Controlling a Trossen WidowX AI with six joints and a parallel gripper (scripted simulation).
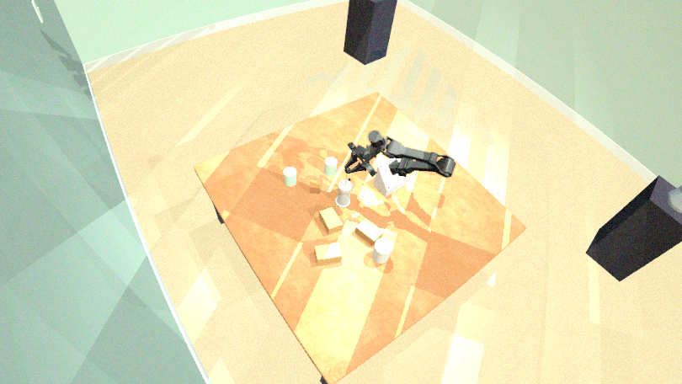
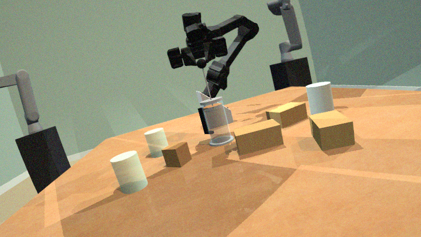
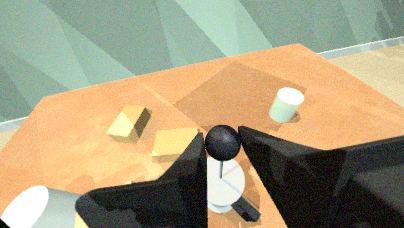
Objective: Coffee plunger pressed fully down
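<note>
The coffee press is 2 cm behind my gripper tip, 1 cm to the right of it and 12 cm below it. Also, from my gripper tip: brown cube: 6 cm ahead, 14 cm to the right, 22 cm below.
</note>
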